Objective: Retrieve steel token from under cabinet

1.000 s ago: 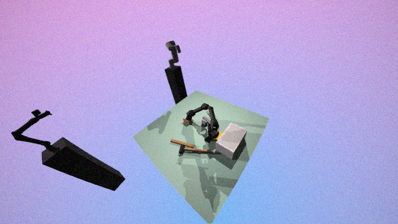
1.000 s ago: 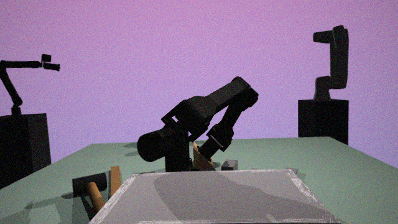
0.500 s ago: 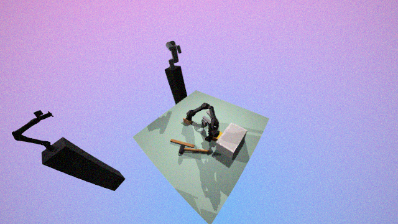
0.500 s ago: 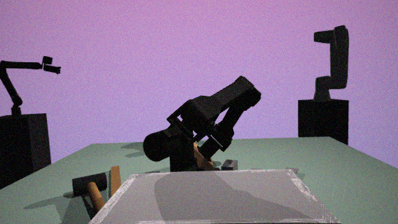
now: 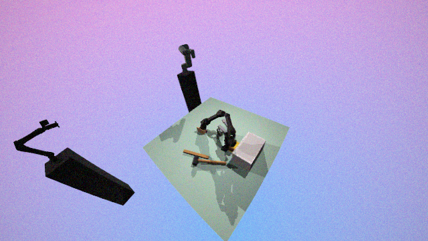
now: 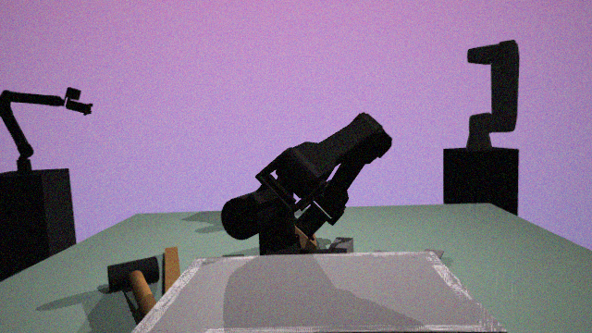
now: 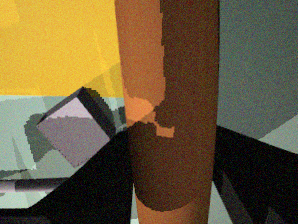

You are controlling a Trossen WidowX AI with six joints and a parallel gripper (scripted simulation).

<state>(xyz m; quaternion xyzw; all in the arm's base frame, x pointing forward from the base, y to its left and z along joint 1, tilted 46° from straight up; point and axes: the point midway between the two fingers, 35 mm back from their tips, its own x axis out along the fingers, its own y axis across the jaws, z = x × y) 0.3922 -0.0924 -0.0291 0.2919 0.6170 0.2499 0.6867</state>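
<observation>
Now: the small grey piece 40 mm to the left of my gripper tip and 10 mm ahead of it. The rest, counted from my gripper tip: grey tool (330 mm to the left, 200 mm behind); then flat wooden stick (270 mm behind, 220 mm to the right); then grey block (180 mm behind, 140 mm to the left, 30 mm above).
</observation>
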